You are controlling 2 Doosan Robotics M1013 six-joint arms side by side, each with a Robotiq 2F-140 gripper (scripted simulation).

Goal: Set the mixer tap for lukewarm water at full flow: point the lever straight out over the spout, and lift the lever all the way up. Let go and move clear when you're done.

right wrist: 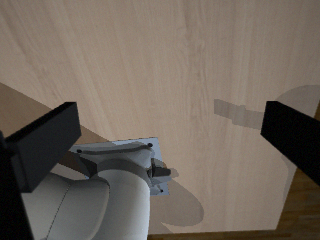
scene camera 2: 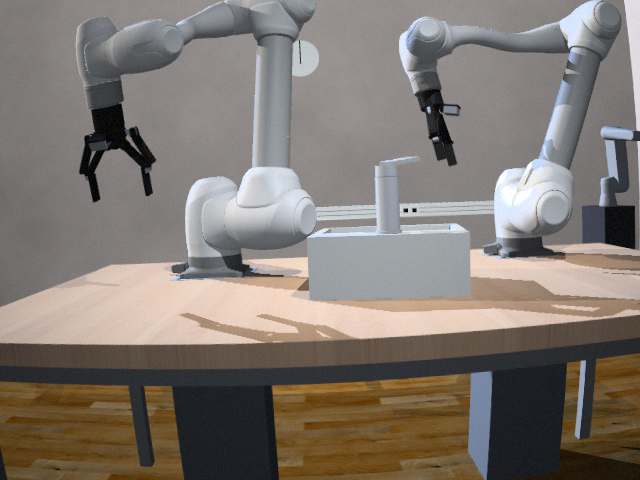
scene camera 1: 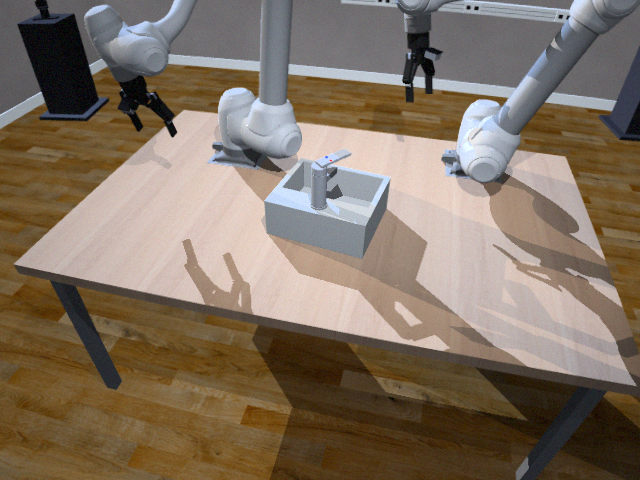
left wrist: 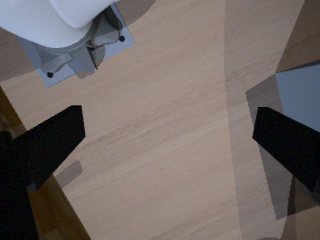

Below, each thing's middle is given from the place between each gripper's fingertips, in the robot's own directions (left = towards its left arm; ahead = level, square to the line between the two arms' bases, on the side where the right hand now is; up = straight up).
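Grey sink point(scene camera 2: 343, 264), from my left hand point(scene camera 2: 447, 162): far ahead, far to the right, far below.
From my right hand point(scene camera 2: 122, 197), same grey sink: far to the left, a fair way ahead, a fair way below.
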